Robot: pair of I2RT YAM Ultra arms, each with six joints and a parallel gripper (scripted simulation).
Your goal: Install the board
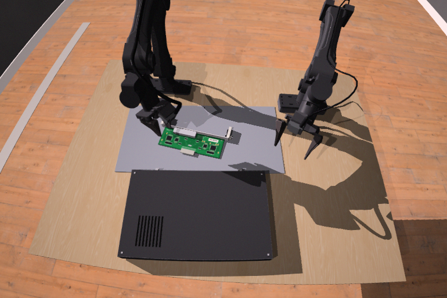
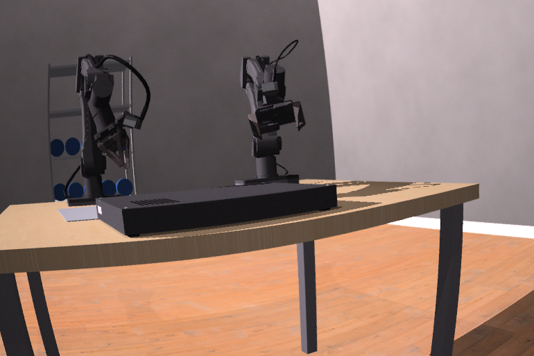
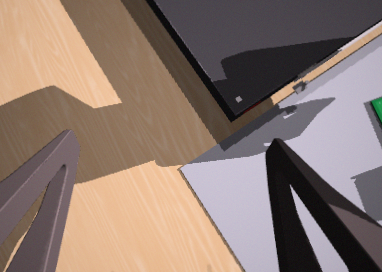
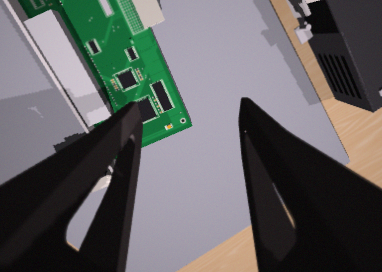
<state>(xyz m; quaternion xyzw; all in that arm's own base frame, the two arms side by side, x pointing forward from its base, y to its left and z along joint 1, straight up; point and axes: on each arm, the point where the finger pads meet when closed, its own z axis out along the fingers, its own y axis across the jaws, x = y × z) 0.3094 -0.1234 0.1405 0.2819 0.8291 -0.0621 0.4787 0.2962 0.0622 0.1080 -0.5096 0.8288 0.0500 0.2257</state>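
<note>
The green board lies 10 cm below my right hand, 8 cm to the left of it and 8 cm behind it. Also, from my right hand: grey mat (13 cm below, 10 cm to the left, 7 cm behind); then black enclosure (20 cm ahead, 15 cm to the left, 9 cm below).
</note>
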